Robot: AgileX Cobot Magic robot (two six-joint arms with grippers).
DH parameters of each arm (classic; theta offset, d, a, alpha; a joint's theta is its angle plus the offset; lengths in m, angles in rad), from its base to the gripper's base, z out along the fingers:
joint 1: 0 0.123 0 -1.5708
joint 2: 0.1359 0 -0.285 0
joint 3: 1.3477 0 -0.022 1.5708
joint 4: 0 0.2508 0 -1.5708
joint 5: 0 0 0.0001 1.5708
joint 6: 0 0.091 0 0
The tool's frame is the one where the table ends.
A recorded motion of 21 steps. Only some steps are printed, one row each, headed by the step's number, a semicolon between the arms.
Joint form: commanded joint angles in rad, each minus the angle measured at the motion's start. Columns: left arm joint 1, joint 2, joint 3, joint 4, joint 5, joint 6; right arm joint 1, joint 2, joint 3, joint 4, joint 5, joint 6.
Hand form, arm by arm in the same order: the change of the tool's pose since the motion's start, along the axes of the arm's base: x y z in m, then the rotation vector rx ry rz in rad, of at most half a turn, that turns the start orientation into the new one. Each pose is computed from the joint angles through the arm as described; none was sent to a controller.
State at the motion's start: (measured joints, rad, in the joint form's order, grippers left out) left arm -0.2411 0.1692 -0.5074 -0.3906 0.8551 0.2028; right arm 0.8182 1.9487 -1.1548 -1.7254 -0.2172 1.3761
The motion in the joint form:
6: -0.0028 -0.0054 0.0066 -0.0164 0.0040 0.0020; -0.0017 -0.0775 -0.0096 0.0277 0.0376 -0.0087
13: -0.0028 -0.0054 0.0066 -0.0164 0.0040 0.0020; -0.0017 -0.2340 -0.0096 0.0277 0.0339 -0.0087
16: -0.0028 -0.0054 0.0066 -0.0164 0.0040 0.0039; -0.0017 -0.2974 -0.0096 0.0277 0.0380 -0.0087
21: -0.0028 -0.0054 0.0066 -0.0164 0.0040 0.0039; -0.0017 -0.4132 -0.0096 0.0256 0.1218 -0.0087
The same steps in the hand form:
6: -0.0010 -0.0010 -0.0017 -0.0111 0.0072 -0.0117; 0.0018 -0.0039 0.0348 0.0634 -0.0699 -0.0427
13: -0.0010 -0.0010 -0.0017 -0.0111 0.0072 -0.0117; -0.0101 -0.0161 0.0976 0.1807 -0.1728 -0.0402
16: -0.0010 -0.0010 -0.0017 -0.0096 0.0062 -0.0124; -0.0164 -0.0233 0.1222 0.2267 -0.2173 -0.0437
21: -0.0010 -0.0010 -0.0017 -0.0096 0.0062 -0.0124; -0.0248 -0.0432 0.1659 0.2924 -0.3327 -0.1166

